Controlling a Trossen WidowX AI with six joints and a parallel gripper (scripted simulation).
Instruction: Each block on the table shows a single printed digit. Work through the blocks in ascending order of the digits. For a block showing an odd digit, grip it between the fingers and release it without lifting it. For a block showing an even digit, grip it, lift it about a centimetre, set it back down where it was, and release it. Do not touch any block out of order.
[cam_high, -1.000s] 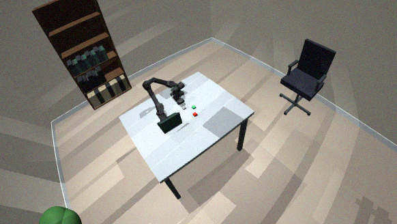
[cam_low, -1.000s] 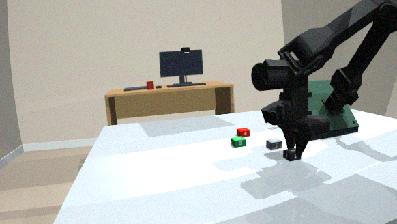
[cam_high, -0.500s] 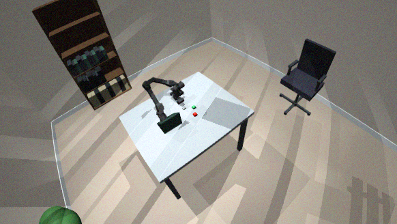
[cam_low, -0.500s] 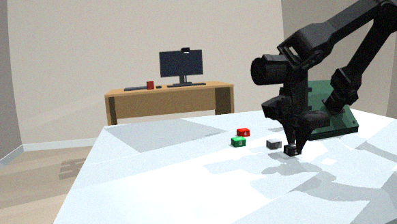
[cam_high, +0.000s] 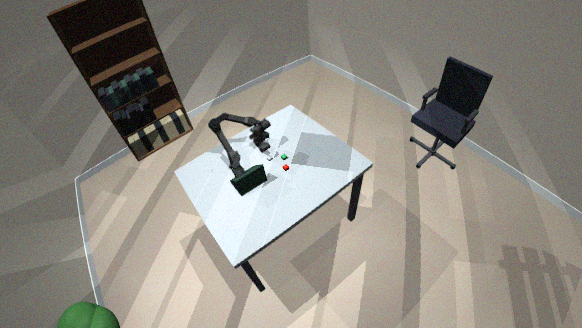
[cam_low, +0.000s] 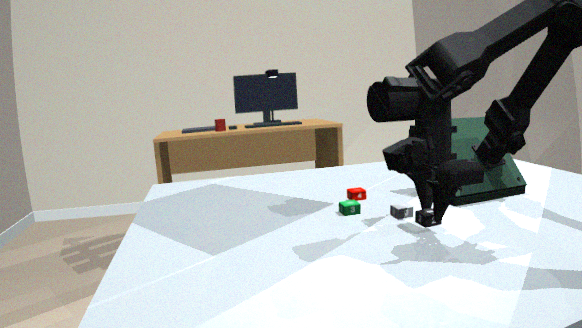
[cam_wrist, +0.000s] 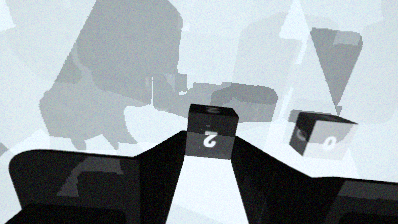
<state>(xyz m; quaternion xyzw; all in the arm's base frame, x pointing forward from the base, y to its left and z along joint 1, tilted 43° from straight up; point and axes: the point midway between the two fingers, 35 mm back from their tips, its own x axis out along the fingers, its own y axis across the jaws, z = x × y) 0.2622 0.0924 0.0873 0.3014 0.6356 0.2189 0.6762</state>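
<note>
Right now my gripper tip is 10 mm short of the black block marked 2. From my gripper tip the other things lie so: grey block marked 0: 90 mm to the right, 10 mm below; red block marked 4: 240 mm to the right, 20 mm ahead, 10 mm below; green block marked 3: 160 mm to the right, 70 mm ahead, 10 mm below.
</note>
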